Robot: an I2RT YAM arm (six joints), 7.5 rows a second.
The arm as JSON. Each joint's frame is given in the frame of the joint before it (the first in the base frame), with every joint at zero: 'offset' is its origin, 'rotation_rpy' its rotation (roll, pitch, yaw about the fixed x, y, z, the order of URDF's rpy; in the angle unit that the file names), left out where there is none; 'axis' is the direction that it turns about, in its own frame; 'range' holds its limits. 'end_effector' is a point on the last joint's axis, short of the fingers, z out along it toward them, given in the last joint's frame.
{
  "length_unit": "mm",
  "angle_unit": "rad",
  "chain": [
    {
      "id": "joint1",
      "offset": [
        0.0,
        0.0,
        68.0
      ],
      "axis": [
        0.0,
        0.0,
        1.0
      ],
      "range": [
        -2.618,
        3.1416
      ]
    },
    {
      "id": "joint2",
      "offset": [
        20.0,
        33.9,
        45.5
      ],
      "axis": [
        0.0,
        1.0,
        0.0
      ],
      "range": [
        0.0,
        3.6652
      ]
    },
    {
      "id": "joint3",
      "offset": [
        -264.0,
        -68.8,
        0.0
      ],
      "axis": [
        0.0,
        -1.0,
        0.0
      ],
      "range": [
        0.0,
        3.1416
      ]
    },
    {
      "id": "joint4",
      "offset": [
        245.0,
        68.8,
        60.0
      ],
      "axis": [
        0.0,
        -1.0,
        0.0
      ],
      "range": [
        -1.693,
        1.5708
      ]
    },
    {
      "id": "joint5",
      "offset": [
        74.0,
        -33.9,
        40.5
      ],
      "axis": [
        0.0,
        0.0,
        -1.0
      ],
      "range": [
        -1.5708,
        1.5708
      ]
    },
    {
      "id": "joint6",
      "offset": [
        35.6,
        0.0,
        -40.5
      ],
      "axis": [
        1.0,
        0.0,
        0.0
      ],
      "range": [
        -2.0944,
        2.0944
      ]
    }
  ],
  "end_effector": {
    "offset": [
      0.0,
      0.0,
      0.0
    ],
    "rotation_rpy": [
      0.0,
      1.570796,
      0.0
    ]
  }
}
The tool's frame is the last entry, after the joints.
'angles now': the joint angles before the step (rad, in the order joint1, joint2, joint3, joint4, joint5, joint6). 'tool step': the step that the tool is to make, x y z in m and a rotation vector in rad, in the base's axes. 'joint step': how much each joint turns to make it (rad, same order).
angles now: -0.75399, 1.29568, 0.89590, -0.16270, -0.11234, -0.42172
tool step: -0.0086, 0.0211, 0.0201, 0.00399, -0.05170, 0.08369
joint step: 0.02627, -0.09967, -0.00006, -0.06376, -0.06871, 0.00264
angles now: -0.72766, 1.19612, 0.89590, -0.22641, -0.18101, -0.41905
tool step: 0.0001, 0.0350, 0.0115, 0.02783, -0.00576, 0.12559
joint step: 0.10111, -0.08592, -0.00019, -0.09679, -0.03393, 0.00955
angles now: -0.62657, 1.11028, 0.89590, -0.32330, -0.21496, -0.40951
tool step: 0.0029, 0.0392, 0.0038, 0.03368, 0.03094, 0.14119
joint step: 0.14509, -0.05953, 0.00000, -0.10077, -0.00326, 0.01283
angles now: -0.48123, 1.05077, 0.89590, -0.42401, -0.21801, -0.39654
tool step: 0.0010, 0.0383, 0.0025, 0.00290, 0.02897, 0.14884
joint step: 0.16114, -0.04449, -0.00008, -0.07225, 0.01501, -0.00029
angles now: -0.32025, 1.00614, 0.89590, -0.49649, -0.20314, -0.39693
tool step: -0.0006, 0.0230, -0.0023, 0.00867, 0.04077, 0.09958
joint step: 0.10298, -0.01298, -0.00003, -0.05454, 0.00419, -0.00001
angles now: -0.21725, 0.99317, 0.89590, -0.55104, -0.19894, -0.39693
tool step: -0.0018, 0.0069, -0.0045, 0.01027, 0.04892, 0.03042
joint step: 0.03031, 0.00175, -0.00025, -0.04796, -0.00024, 0.00012
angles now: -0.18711, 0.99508, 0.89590, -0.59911, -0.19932, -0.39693
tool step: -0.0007, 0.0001, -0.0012, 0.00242, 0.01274, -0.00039
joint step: -0.00012, 0.00077, -0.00018, -0.01198, 0.00020, 0.00018
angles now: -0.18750, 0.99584, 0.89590, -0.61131, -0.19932, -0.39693
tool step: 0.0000, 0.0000, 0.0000, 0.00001, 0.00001, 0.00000
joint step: 0.00000, 0.00000, 0.00000, -0.00001, -0.00001, 0.00001
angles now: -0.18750, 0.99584, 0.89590, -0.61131, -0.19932, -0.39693
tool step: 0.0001, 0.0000, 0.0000, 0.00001, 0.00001, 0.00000
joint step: 0.00010, 0.00041, 0.00017, 0.00024, 0.00007, 0.00007
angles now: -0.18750, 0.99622, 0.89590, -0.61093, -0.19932, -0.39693
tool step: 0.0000, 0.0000, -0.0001, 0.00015, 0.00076, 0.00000
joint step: 0.00000, 0.00021, -0.00006, -0.00051, 0.00000, 0.00000
